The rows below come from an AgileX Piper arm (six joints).
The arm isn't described. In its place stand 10 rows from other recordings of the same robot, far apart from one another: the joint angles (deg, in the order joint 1, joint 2, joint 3, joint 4, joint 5, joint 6), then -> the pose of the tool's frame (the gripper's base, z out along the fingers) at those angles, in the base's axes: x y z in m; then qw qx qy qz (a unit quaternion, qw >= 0).
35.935 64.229 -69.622 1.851 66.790 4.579 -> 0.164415, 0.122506, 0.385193, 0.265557, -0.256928, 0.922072, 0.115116
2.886 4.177 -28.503 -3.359 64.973 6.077 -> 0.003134, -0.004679, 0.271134, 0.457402, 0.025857, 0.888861, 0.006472
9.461 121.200 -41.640 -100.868 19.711 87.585 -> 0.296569, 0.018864, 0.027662, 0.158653, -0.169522, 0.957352, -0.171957
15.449 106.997 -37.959 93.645 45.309 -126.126 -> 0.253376, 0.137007, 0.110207, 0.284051, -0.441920, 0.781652, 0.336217
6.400 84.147 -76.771 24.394 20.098 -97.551 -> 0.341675, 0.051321, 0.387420, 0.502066, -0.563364, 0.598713, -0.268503
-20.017 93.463 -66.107 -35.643 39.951 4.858 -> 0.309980, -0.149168, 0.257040, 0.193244, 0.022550, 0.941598, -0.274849
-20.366 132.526 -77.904 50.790 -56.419 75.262 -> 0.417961, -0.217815, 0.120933, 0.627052, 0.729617, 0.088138, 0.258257
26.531 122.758 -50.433 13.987 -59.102 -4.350 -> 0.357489, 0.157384, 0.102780, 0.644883, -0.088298, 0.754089, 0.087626
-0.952 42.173 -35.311 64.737 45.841 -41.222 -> 0.131382, 0.056865, 0.325115, 0.461586, -0.074670, 0.811646, 0.350134
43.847 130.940 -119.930 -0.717 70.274 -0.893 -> 0.352299, 0.336911, 0.218215, 0.113320, -0.379146, 0.917584, 0.038030
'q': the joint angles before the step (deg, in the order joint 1, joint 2, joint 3, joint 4, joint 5, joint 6). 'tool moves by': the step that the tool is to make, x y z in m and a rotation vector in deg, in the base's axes. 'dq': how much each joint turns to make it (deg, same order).
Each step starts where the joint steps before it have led.
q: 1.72 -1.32 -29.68 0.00 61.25 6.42
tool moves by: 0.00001 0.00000 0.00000 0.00 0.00 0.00
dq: 0.00 0.00 0.00 0.00 0.00 0.00
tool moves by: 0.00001 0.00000 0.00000 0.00 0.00 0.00
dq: 0.00 0.00 0.00 0.00 0.00 0.00
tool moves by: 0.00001 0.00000 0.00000 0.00 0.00 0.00
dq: 0.00 0.00 0.00 0.00 0.00 0.00
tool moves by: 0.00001 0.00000 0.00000 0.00 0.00 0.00
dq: 0.00 0.00 0.00 0.00 0.00 0.00
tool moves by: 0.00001 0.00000 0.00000 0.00 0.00 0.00
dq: 0.00 0.00 0.00 0.00 0.00 0.00
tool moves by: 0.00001 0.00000 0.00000 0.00 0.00 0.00
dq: 0.00 0.00 0.00 0.00 0.00 0.00
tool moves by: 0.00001 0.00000 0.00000 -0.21 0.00 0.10
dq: 0.00 0.00 0.00 0.00 0.00 -0.23
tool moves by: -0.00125 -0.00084 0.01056 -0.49 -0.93 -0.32
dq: 0.00 1.26 -2.18 -0.58 0.00 -0.06
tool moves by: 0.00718 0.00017 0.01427 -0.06 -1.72 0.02
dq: 0.00 3.21 -2.00 -0.05 -2.93 -0.06
